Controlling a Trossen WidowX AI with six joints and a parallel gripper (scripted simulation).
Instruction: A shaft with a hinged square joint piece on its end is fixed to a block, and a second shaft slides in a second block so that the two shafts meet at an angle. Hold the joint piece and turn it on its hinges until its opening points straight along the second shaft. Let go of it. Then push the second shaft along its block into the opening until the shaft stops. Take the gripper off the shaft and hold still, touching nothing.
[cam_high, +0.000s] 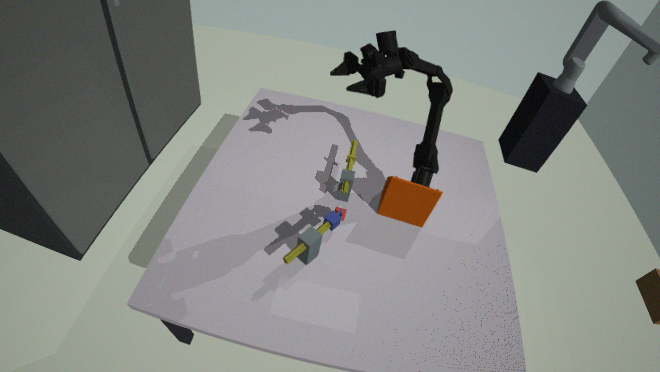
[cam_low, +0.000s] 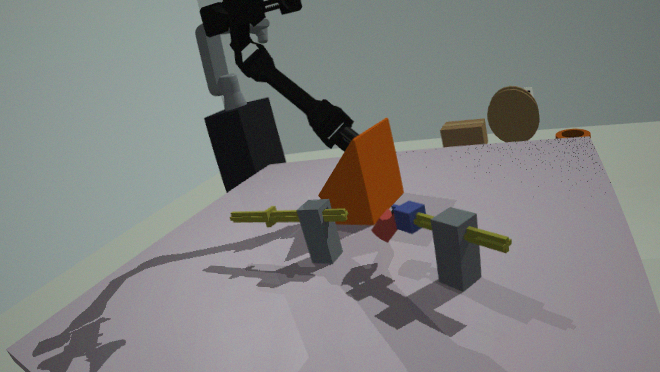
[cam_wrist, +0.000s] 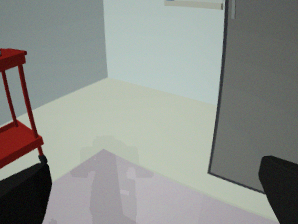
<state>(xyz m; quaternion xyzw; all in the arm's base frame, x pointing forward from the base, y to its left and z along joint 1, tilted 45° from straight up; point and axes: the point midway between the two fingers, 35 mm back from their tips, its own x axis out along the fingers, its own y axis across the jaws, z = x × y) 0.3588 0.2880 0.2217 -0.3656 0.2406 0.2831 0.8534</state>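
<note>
Now: the red joint piece 100 mm behind my gripper tip, 100 mm to the left of it and 450 mm below it.
</note>
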